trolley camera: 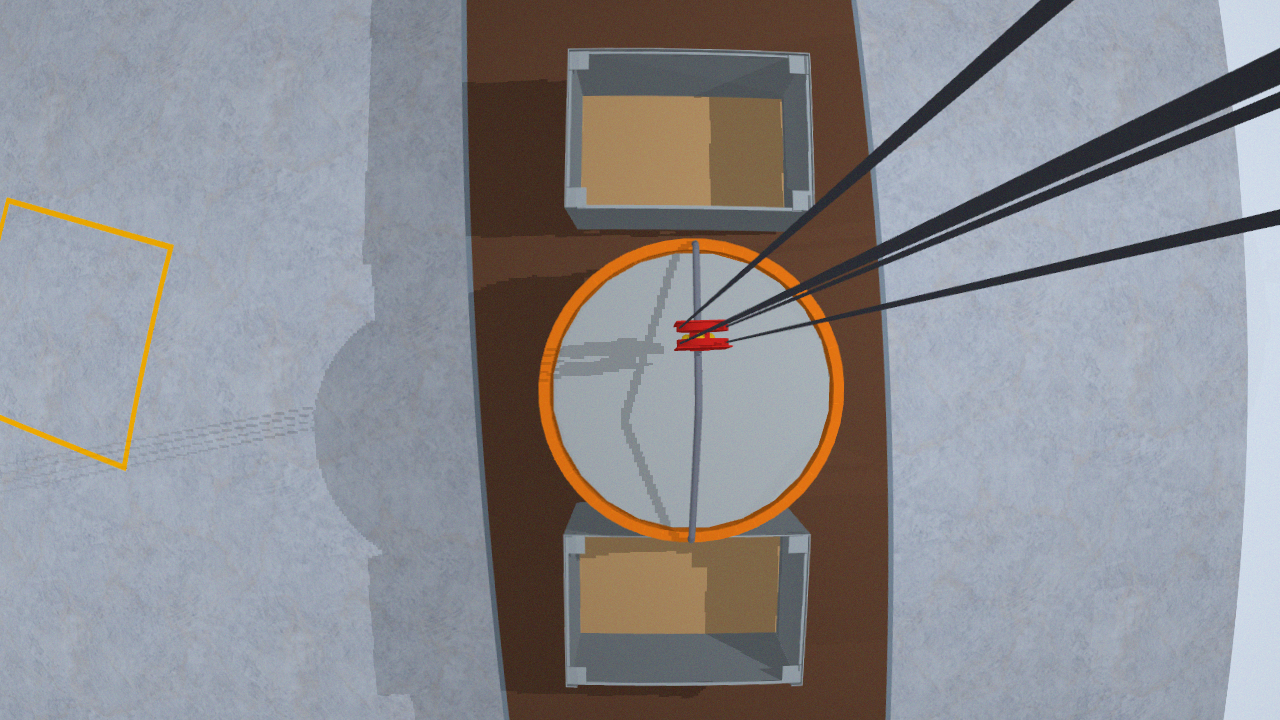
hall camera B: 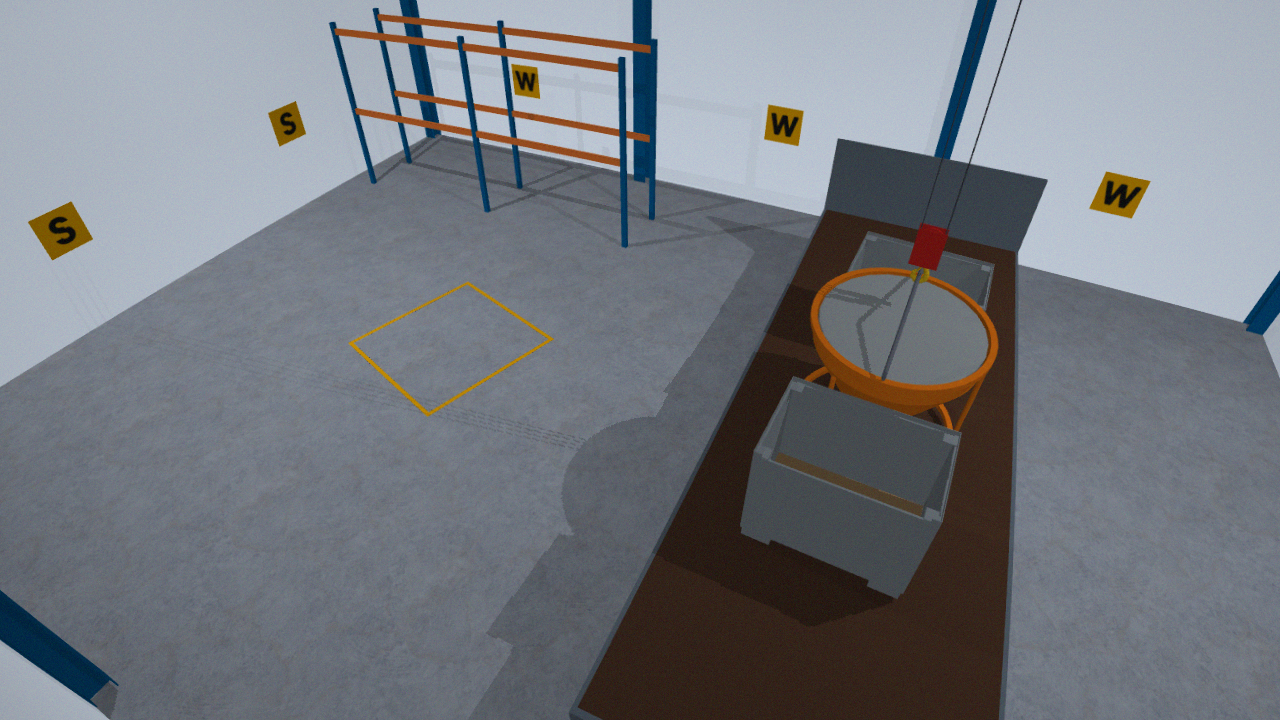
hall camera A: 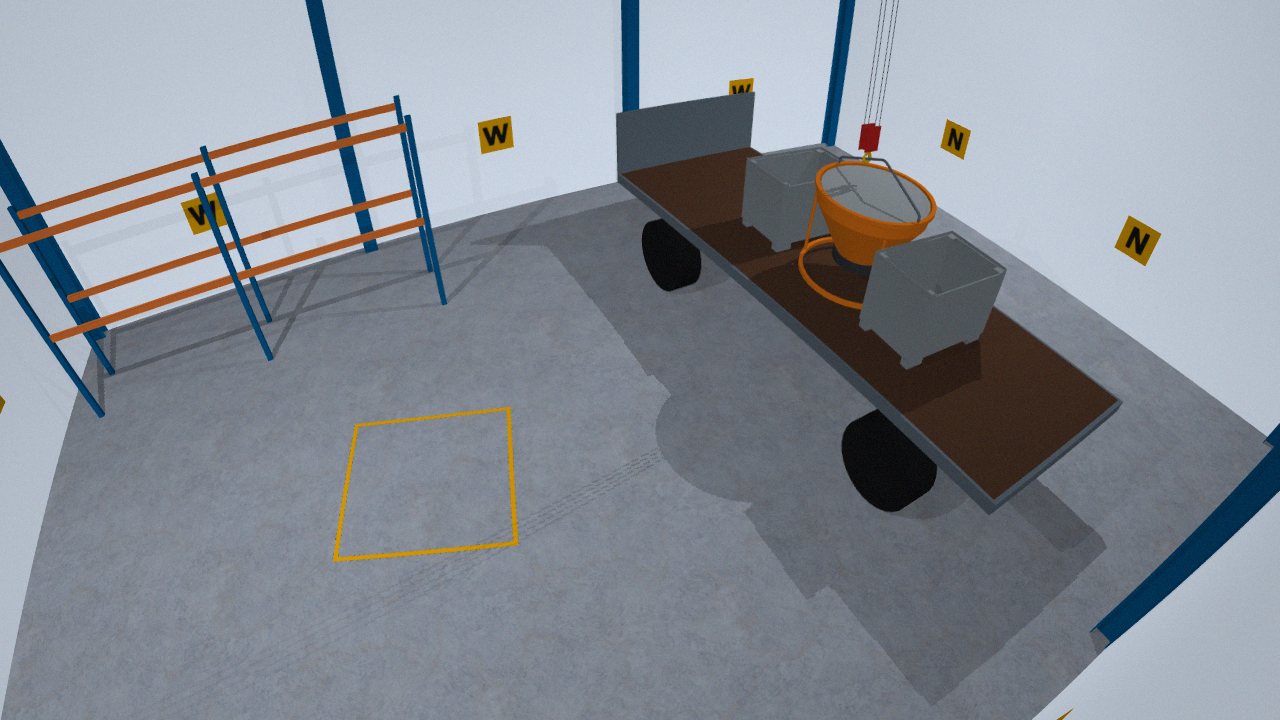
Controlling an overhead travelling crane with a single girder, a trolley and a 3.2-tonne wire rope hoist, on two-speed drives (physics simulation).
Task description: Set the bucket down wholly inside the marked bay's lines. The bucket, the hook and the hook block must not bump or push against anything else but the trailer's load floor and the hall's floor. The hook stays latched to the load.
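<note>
The orange bucket (hall camera A: 857,237) (hall camera B: 948,331) (trolley camera: 760,429) stands upright over the trailer's load floor (hall camera A: 1029,385) (hall camera B: 805,662) (trolley camera: 662,17), between two grey bins. Whether its base ring touches the load floor I cannot tell. My hook (hall camera A: 866,157) (hall camera B: 919,274) is shut on the bucket's grey bail, under the red hook block (hall camera A: 869,137) (hall camera B: 928,247) (trolley camera: 702,343). In the trolley view the block covers most of the hook, and the ropes slant up to the right. The marked bay (hall camera A: 433,417) (hall camera B: 409,313) (trolley camera: 147,356) is a yellow outline on the hall floor, left of the trailer.
One bin (hall camera A: 930,300) (hall camera B: 841,528) (trolley camera: 680,658) stands close beside the bucket; its edge is under the rim in the trolley view. The other bin (hall camera A: 778,201) (trolley camera: 680,76) stands toward the headboard (hall camera A: 684,134) (hall camera B: 935,192). A rack (hall camera A: 435,264) (hall camera B: 623,197) stands beyond the bay.
</note>
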